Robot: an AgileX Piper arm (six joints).
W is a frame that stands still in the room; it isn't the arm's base.
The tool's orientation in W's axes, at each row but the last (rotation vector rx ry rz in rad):
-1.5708 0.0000 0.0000
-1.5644 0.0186 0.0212
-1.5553 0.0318 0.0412
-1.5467 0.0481 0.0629
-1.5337 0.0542 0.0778
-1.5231 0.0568 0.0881
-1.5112 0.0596 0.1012
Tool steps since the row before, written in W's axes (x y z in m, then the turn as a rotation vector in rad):
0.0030 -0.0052 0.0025 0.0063 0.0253 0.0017
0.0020 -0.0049 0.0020 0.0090 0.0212 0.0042
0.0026 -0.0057 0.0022 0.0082 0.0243 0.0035
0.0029 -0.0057 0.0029 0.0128 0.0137 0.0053
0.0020 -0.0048 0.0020 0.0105 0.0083 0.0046
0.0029 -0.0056 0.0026 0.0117 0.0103 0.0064
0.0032 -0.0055 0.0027 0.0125 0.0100 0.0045
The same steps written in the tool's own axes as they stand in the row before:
0.0030 -0.0025 -0.0052 0.0063 -0.0017 0.0253
0.0019 -0.0021 -0.0049 0.0089 -0.0043 0.0212
0.0025 -0.0024 -0.0057 0.0082 -0.0035 0.0243
0.0026 -0.0032 -0.0057 0.0125 -0.0059 0.0137
0.0017 -0.0023 -0.0048 0.0102 -0.0052 0.0083
0.0025 -0.0031 -0.0055 0.0113 -0.0070 0.0104
0.0027 -0.0033 -0.0054 0.0123 -0.0052 0.0100

